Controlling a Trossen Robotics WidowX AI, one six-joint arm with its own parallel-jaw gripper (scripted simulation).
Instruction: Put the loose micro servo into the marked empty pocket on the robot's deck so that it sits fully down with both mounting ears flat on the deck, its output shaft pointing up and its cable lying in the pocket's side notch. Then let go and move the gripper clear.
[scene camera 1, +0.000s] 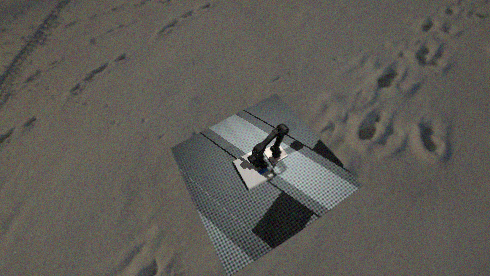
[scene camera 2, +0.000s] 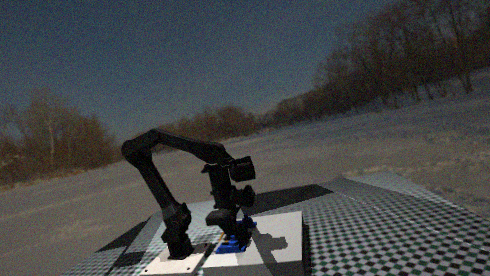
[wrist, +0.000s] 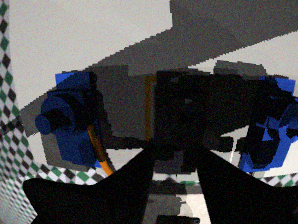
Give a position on a dark micro servo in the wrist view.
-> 180, 120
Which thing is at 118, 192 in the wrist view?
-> The gripper.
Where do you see the gripper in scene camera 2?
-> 232, 235
